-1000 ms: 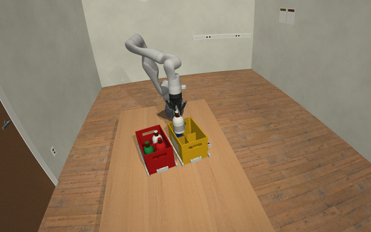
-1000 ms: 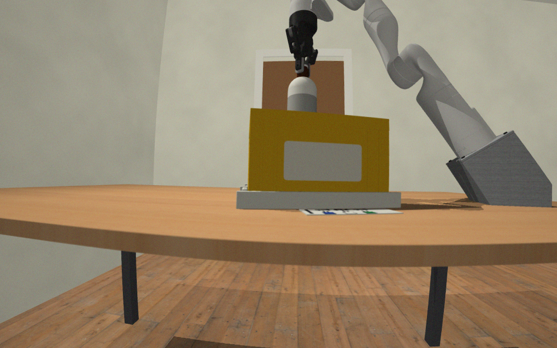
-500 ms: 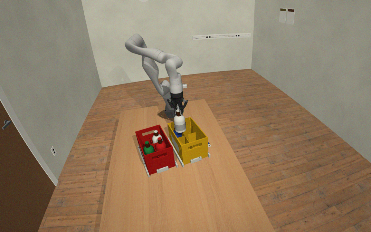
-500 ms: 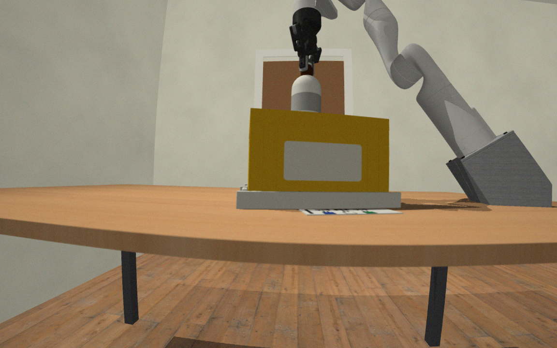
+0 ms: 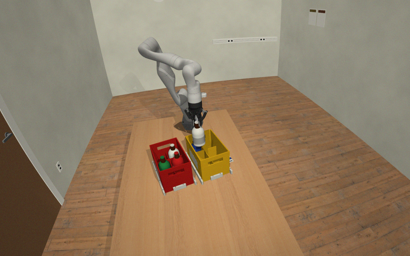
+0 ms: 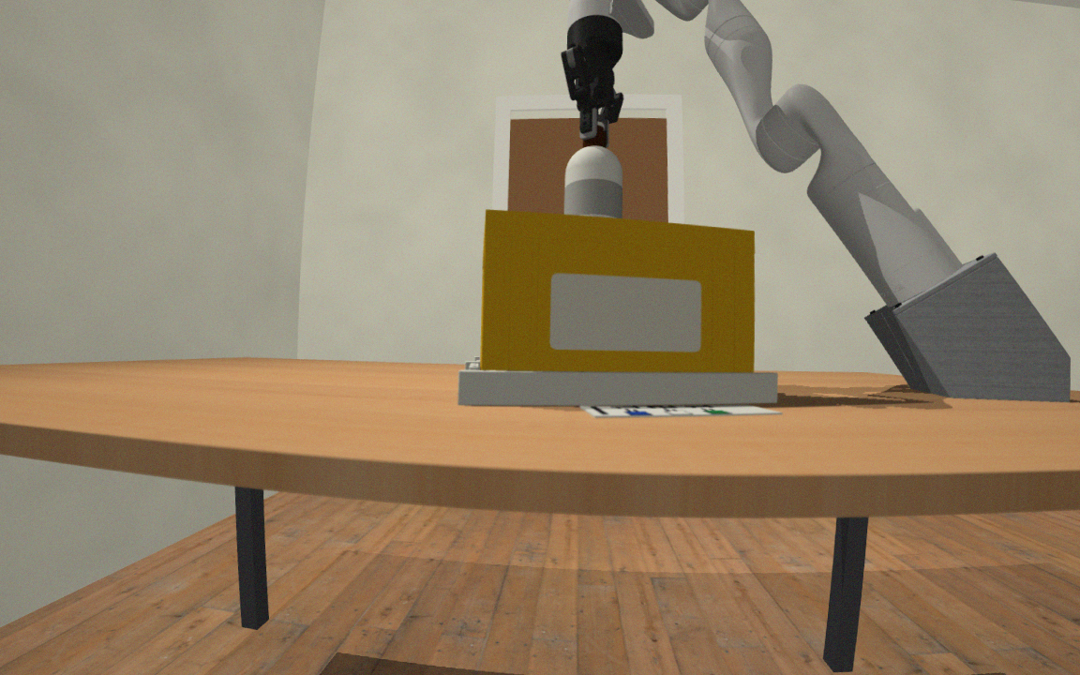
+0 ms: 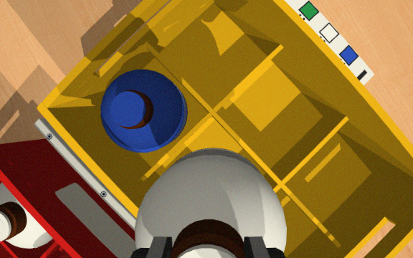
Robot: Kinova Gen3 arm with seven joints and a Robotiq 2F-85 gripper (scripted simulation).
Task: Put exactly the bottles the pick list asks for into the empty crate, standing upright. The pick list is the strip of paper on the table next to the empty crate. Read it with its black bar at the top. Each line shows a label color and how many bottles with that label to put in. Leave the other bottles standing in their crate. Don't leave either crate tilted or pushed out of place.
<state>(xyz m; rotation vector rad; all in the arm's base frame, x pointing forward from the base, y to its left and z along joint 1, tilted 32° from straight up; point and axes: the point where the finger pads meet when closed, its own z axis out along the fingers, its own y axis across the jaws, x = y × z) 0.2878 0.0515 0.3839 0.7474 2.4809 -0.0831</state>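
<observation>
Now: the yellow crate 250 mm below my hand and 40 mm to the left of it. The rest, counted from my hand: red bottle (250 mm below, 150 mm to the right, 10 mm ahead); red crate (250 mm below, 190 mm to the right, 10 mm ahead); blue bottle (250 mm below, 80 mm behind, 10 mm to the right).
</observation>
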